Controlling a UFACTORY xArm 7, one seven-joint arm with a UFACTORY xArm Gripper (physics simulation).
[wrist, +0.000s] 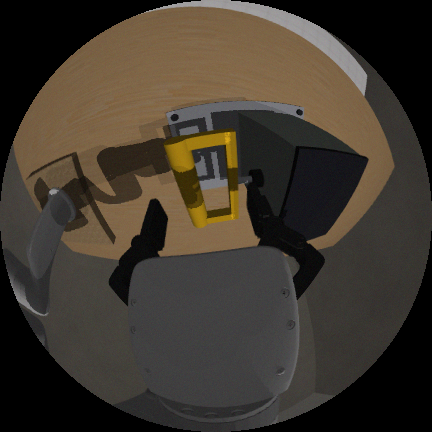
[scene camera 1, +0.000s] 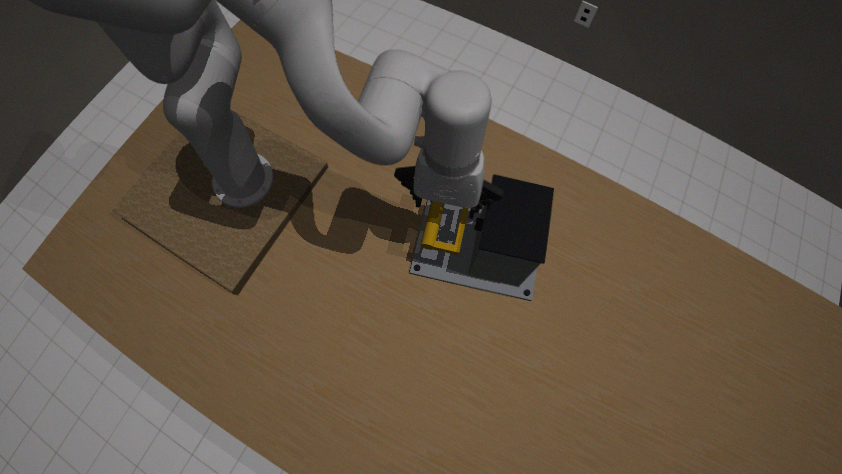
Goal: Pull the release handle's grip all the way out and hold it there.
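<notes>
The yellow release handle (scene camera 1: 431, 236) (wrist: 187, 182) is a rectangular loop with a thick round grip bar on its left and a thinner bar on its right. It stands beside the dark box (scene camera 1: 518, 217) (wrist: 325, 192). My gripper (scene camera 1: 446, 208) (wrist: 203, 200) is open and empty. In the wrist view the whole loop shows between the two fingers' lines, with a gap to the left finger and a narrower one to the right finger. The right fingertip is close to a black knob (scene camera 1: 479, 223) (wrist: 257, 178) on a short metal pin. The fingertips' height against the grip is hard to tell.
The box stands on a grey base plate (scene camera 1: 471, 283) (wrist: 240, 106) with dark round marks at its corners, on the wooden table (scene camera 1: 377, 365) (wrist: 150, 60). The box rises close to the right finger. The arm's brown mounting board (scene camera 1: 247, 247) lies to the left.
</notes>
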